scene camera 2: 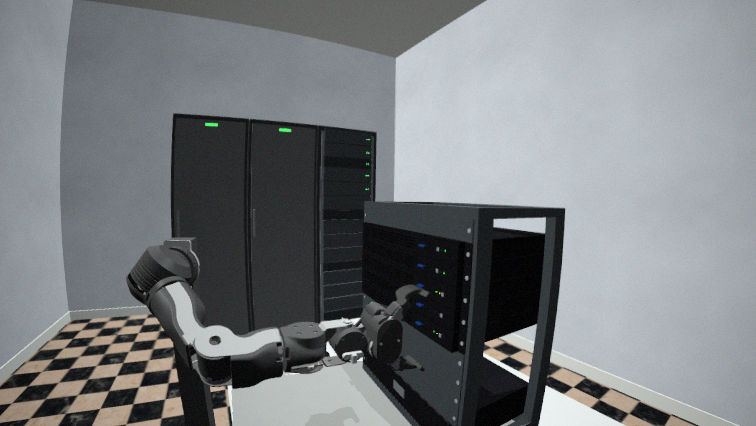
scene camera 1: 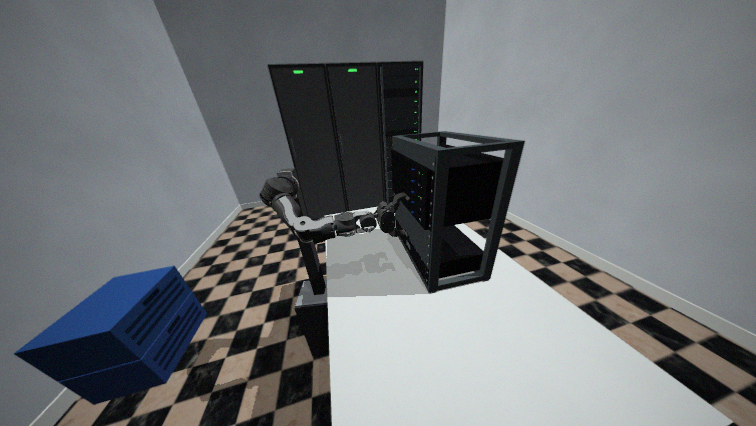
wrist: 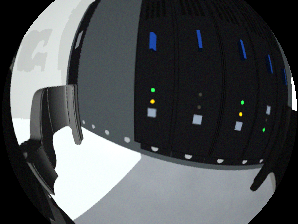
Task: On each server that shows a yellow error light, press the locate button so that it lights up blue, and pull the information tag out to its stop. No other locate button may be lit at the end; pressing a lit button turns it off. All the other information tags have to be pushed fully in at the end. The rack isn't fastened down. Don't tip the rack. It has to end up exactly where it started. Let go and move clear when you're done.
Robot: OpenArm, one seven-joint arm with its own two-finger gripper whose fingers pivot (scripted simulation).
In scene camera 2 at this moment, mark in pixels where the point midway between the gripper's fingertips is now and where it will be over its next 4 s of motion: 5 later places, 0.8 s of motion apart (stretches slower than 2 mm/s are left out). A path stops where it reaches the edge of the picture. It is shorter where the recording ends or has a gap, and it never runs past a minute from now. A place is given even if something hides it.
My gripper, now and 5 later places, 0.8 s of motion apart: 420, 328; 422, 279; 423, 260; 425, 237; 430, 236; 413, 272
